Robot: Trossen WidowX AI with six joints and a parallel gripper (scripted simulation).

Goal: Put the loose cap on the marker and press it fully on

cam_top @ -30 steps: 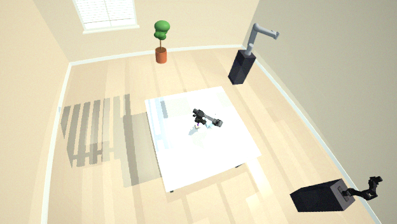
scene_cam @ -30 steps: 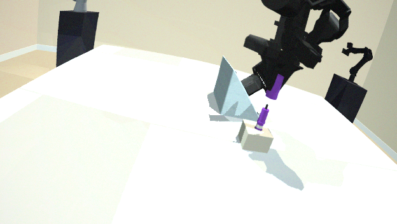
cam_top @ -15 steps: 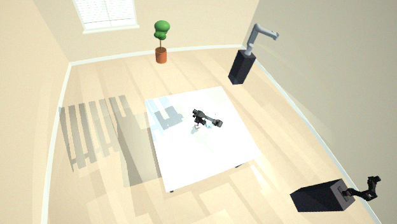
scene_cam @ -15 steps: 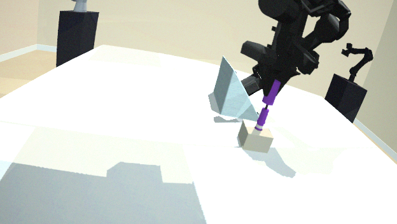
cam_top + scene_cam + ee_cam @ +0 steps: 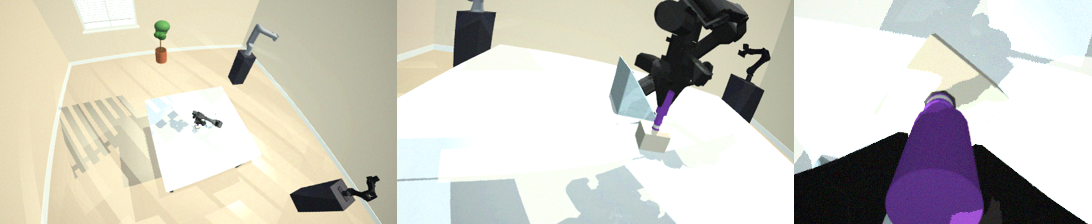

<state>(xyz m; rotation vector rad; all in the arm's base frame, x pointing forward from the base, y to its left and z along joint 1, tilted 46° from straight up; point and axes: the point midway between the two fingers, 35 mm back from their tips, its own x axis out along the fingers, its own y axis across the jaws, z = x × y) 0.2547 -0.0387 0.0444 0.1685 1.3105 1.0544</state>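
Now: the beige holder block 8 cm below my gripper tip. From my gripper tip the other things lie so: purple cap: 1 cm above.
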